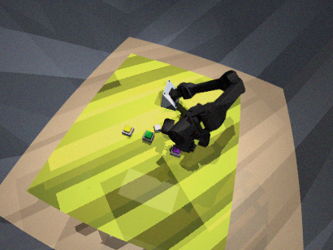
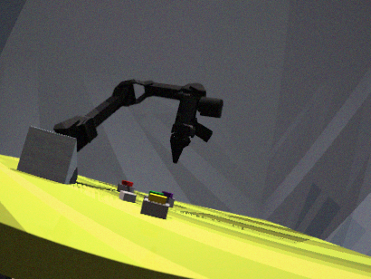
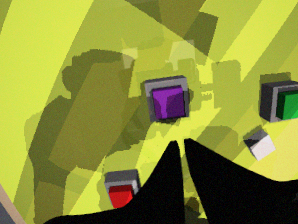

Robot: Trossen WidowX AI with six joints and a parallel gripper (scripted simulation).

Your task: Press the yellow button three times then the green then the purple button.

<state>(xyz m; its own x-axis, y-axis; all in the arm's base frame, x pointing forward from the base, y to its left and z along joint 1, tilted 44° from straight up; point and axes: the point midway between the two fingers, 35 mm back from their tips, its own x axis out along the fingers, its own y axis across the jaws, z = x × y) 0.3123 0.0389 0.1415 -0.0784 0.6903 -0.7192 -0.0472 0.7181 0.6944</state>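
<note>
The purple button lies 9 cm below my gripper tip. Round my gripper tip: red button: 14 cm behind, 9 cm below, 8 cm to the left; then small white block: 14 cm to the right, 12 cm below, 9 cm behind; then green button: 16 cm to the right, 9 cm below, 2 cm behind.
</note>
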